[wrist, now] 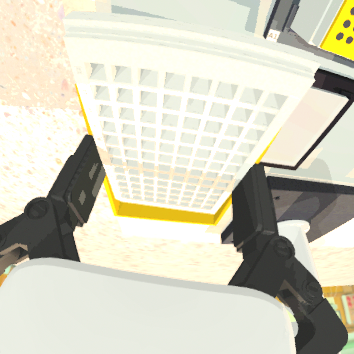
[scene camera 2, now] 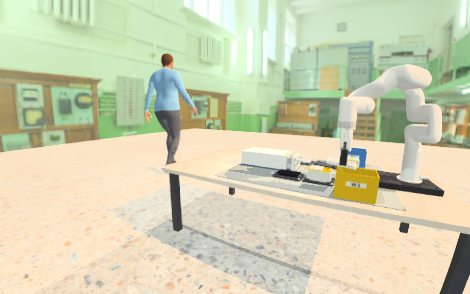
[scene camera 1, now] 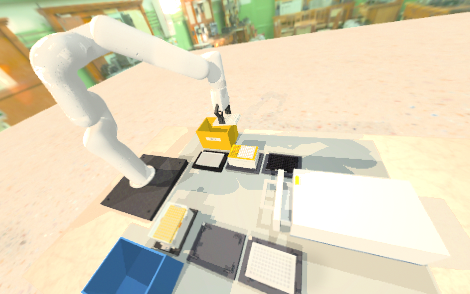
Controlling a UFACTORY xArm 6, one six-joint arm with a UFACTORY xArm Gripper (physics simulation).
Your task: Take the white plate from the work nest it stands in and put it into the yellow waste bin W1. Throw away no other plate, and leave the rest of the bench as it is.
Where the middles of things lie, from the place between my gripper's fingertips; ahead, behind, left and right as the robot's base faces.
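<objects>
Pale flat plate (wrist: pixel 317 108): 14 cm below my hand, 8 cm behind, 15 cm to the right. White device (scene camera 1: pixel 384 217): 10 cm below my hand, 41 cm ahead, 37 cm to the right.
</objects>
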